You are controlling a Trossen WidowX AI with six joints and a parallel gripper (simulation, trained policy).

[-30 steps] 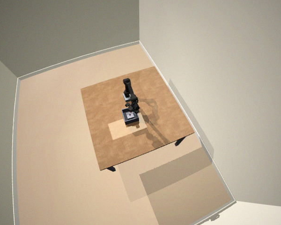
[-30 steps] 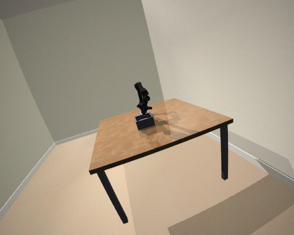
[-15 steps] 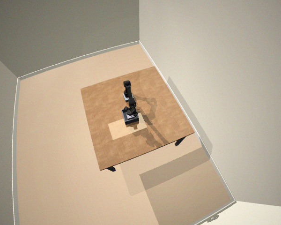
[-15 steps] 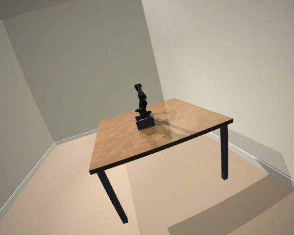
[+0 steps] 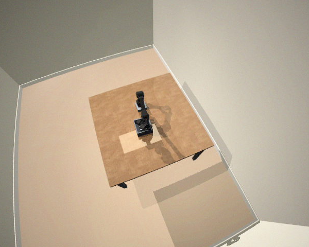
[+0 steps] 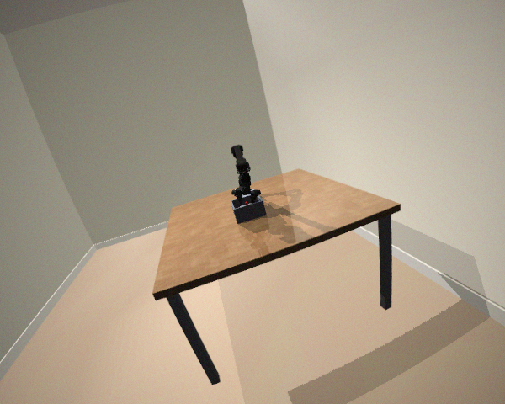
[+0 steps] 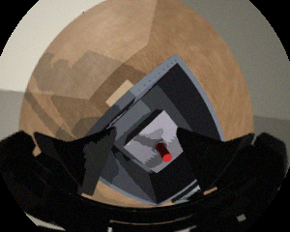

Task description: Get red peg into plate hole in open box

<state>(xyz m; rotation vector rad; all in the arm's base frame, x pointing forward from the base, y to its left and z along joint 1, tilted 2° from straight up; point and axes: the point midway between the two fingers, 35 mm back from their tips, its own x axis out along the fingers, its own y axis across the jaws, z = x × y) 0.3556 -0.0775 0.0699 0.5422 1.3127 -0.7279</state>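
The red peg lies 5 cm behind my gripper tip, 1 cm to the left of it and 3 cm below it. Round my gripper tip: grey box: 5 cm behind, 1 cm to the left, 5 cm below.
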